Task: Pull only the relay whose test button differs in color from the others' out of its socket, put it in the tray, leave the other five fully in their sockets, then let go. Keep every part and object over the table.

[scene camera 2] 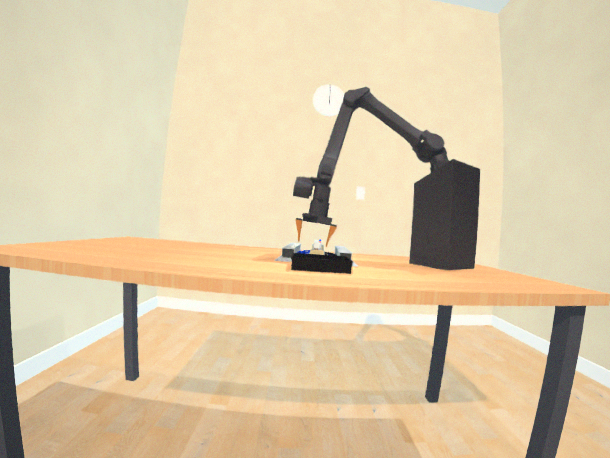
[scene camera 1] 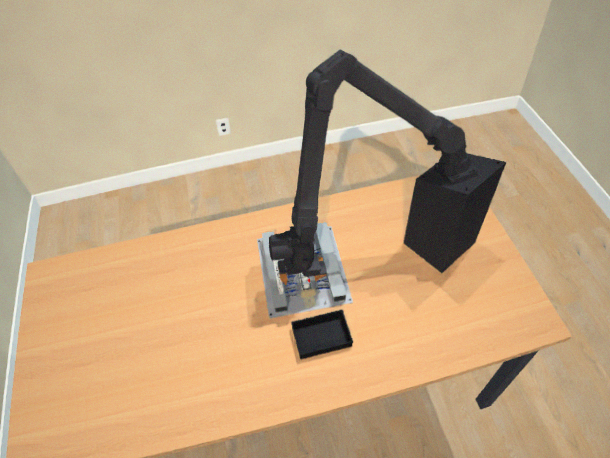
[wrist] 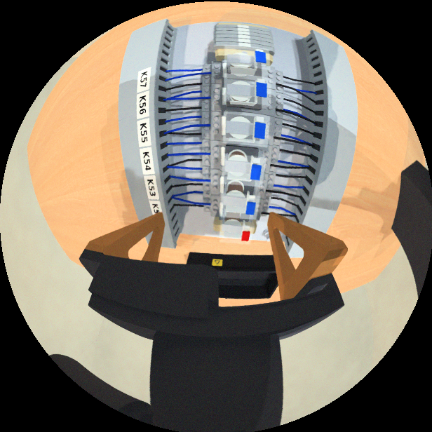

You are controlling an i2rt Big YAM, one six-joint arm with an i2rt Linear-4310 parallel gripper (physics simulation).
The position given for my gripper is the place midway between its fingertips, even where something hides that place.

Observation:
I see my gripper [scene camera 1: 300, 281], a relay [wrist: 239, 201], a relay [wrist: 239, 59], a relay [wrist: 240, 90], a relay [wrist: 238, 127], a relay [wrist: 241, 165] and a grey panel [scene camera 1: 295, 304].
My gripper shows as well in the wrist view [wrist: 215, 217]. The grey panel is seen too in the wrist view [wrist: 193, 48].

